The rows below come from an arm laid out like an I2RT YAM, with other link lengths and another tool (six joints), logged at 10 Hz.
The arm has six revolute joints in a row. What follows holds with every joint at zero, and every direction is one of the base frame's.
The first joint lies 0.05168 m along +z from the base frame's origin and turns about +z.
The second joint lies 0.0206 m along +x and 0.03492 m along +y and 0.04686 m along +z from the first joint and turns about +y.
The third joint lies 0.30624 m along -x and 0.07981 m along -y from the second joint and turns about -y.
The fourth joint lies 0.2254 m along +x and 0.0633 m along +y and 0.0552 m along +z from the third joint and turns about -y.
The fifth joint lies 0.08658 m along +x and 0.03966 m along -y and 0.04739 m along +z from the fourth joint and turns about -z.
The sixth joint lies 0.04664 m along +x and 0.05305 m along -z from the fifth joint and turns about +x.
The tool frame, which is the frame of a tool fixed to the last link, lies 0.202 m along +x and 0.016 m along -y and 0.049 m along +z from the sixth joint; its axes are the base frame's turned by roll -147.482, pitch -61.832 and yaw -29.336 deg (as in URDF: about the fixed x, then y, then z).
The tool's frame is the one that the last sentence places.
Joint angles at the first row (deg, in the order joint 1, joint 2, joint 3, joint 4, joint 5, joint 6):
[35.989 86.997 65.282 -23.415 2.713 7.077]
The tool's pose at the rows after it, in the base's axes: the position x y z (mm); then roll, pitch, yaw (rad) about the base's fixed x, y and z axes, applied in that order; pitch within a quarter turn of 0, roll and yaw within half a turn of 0:
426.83, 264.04, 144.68, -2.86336, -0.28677, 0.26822
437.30, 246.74, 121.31, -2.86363, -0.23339, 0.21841
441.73, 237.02, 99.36, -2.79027, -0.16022, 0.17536
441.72, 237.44, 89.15, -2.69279, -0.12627, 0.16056
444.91, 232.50, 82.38, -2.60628, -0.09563, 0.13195
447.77, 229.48, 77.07, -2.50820, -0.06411, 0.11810
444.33, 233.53, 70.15, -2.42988, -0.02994, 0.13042
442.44, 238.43, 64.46, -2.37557, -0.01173, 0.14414
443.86, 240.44, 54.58, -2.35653, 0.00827, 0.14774
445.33, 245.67, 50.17, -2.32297, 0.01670, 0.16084
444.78, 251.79, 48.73, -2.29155, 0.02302, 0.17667
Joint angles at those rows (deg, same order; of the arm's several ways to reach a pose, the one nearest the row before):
[36.799 88.341 63.321 -21.380 0.102 7.865]
[34.287 90.924 63.286 -21.608 -0.489 8.868]
[30.500 93.315 63.051 -21.308 -5.982 10.633]
[27.450 94.219 60.948 -18.090 -12.434 11.955]
[24.282 95.158 59.370 -15.320 -17.809 13.667]
[20.781 96.543 57.942 -12.279 -24.364 15.006]
[18.809 98.108 56.794 -10.101 -29.916 15.866]
[17.755 99.626 55.792 -7.714 -33.643 16.493]
[17.332 101.569 55.711 -6.456 -35.024 16.832]
[16.880 103.314 55.679 -4.680 -37.306 17.170]
[16.700 104.495 55.723 -3.452 -39.397 17.538]

